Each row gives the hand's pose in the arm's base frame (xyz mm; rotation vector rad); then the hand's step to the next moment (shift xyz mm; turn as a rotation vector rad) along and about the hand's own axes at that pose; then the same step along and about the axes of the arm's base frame.
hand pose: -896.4 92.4 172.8 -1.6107 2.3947 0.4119
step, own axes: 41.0 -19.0 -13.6 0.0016 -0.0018 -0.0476
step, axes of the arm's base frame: 2.0 -47.0 -3.2 -0.0004 -0.0188 0.0438
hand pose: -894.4 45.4 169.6 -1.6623 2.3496 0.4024
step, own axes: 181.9 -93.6 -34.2 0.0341 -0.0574 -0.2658
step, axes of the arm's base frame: 27.8 -201.8 -38.9 0.0345 -0.1423 0.2316
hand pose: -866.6 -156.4 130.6 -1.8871 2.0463 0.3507
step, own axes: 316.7 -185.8 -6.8 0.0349 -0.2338 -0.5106
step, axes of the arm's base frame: 163.9 -308.4 -113.4 0.1910 -0.2566 0.4629
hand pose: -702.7 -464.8 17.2 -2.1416 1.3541 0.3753
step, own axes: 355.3 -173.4 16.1 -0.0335 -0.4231 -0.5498
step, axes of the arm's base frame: 314.7 -194.2 -140.9 0.3268 -0.1690 0.5891
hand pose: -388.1 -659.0 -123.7 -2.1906 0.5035 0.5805
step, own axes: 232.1 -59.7 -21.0 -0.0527 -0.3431 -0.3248
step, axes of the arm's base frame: 225.8 -17.9 -81.1 0.2153 -0.0383 0.4221
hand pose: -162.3 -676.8 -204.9 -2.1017 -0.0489 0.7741
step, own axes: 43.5 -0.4 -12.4 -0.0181 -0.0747 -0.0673
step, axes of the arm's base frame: 41.9 4.5 -16.5 0.0397 -0.0079 0.0938
